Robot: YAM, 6 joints.
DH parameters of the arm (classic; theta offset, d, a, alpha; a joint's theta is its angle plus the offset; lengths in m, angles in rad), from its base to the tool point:
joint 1: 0 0.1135 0.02 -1.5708
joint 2: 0 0 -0.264 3.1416
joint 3: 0.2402 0 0.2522 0
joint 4: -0.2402 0 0.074 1.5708
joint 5: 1.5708 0 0 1.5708
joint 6: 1.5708 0.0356 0 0
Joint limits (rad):
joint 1: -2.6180..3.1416
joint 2: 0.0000..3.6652
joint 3: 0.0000..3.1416
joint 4: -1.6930..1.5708
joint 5: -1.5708..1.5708
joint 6: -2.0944..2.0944
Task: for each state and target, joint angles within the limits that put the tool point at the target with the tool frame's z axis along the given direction. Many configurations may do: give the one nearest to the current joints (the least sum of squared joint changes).
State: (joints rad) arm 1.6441 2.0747 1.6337 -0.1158 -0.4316 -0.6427
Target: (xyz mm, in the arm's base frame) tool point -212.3 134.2 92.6 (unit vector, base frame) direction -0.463 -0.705 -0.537
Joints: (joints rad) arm 2.4587 1.8417 0.7891 -0.6766 -0.9958 -0.6427
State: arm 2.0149 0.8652 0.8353 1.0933 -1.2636 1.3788
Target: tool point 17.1 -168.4 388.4 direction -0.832 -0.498 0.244
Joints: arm 1.8715 0.0018 0.7585 1.5683 -1.2294 1.3788
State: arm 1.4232 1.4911 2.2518 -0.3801 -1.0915 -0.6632
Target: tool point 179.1 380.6 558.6 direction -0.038 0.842 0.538
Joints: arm 1.0955 1.9791 2.3264 0.2870 -0.4325 -0.6632
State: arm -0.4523 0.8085 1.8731 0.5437 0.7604 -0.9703
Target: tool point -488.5 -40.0 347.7 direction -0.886 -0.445 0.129
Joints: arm 0.0528 0.0370 1.9585 1.0790 0.4090 -0.9703
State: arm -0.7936 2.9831 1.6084 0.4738 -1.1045 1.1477
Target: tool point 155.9 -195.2 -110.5 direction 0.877 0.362 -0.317
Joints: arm -1.0309 2.7450 0.7309 0.8599 -1.2169 1.1477
